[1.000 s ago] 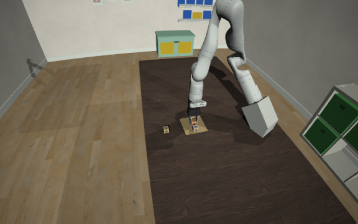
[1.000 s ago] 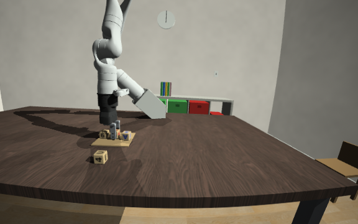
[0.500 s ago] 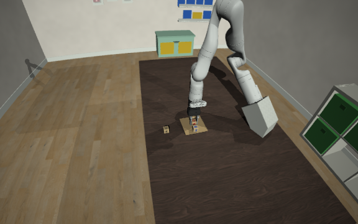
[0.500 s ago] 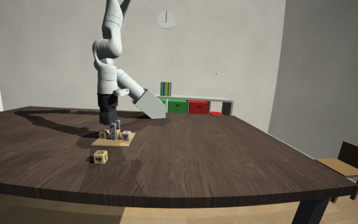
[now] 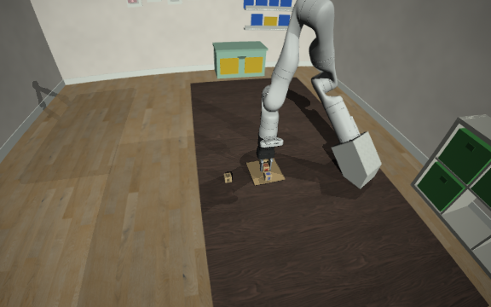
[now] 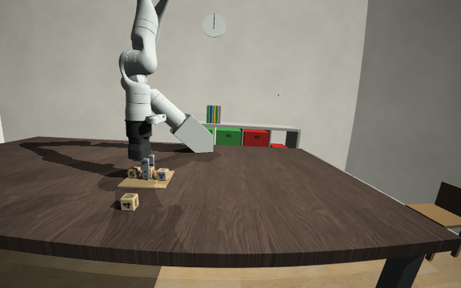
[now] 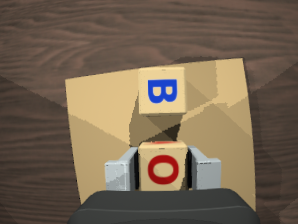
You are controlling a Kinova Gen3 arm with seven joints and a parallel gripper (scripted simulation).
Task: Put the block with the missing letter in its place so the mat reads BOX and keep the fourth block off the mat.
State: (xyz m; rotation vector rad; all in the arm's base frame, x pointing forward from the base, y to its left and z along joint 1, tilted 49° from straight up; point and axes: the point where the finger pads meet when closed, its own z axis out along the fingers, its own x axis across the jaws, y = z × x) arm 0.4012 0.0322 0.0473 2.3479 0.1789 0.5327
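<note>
The o block is right at my hand. Also, from my hand: tan mat 20 mm below; x block 50 mm to the right, 10 mm below; b block 50 mm to the left, 10 mm below.
</note>
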